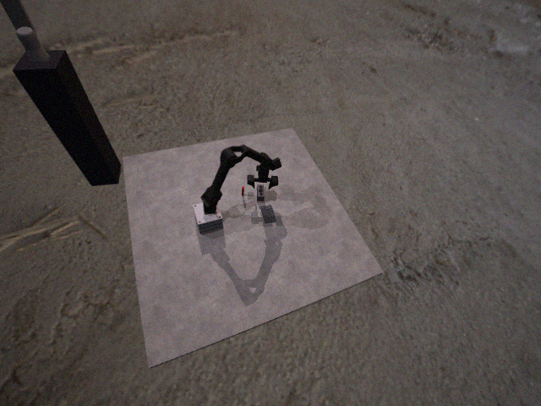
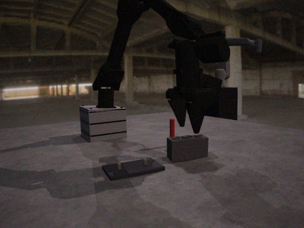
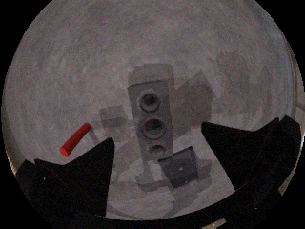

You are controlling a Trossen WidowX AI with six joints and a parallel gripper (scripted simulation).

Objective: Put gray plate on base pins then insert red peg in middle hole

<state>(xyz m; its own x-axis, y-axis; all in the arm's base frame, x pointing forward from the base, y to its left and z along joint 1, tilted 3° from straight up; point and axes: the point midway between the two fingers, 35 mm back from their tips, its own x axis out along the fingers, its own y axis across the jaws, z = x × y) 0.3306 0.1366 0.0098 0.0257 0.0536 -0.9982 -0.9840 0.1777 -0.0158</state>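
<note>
The gray plate lies 30 mm below my gripper tip. Round my gripper tip: dark base 150 mm to the right, 60 mm below, 20 mm ahead; red peg 110 mm behind, 30 mm below, 20 mm to the left.
</note>
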